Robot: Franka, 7 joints.
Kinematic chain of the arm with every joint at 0, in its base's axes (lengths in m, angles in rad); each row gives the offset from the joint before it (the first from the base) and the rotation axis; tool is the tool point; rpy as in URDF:
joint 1: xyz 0 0 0.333 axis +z
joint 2: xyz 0 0 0 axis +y
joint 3: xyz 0 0 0.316 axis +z
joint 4: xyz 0.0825 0 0 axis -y
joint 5: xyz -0.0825 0 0.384 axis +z
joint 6: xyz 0 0 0 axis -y
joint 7: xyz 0.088 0 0 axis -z
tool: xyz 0 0 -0.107 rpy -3.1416 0 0
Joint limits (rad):
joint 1: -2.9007..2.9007
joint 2: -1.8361..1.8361
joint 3: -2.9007..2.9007
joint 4: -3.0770..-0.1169
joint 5: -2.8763..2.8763
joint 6: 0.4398..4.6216
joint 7: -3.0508..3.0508
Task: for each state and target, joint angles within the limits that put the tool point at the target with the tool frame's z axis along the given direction. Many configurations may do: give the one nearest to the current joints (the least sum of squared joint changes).
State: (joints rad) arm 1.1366 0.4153 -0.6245 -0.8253 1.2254 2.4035 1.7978
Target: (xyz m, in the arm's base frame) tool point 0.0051 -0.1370 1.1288 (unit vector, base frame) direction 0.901 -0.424 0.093
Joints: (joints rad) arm 0.3983 -0.1600 -1.3512 -0.1180 0.5199 1.6590 1.7978
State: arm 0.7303 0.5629 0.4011 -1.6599 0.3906 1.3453 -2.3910
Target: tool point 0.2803 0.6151 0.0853 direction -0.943 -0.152 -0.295
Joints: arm 0.7753 1.3078 0.4155 -0.9768 0.5042 1.3513 -2.3910
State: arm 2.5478 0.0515 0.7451 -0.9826 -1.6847 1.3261 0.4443
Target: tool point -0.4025 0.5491 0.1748 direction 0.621 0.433 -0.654
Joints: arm 1.8914 0.8751 0.5210 -1.5274 -1.3010 1.7544 0.4443
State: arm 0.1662 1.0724 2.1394 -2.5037 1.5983 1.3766 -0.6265
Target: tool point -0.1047 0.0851 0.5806 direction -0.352 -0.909 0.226
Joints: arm -0.3830 1.5451 2.5443 -2.9089 1.2142 1.4688 -0.6265
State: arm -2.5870 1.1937 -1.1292 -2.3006 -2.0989 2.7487 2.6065
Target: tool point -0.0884 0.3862 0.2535 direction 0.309 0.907 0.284
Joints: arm -2.6578 1.3983 -1.4517 -2.6663 -2.0533 2.5758 2.6065
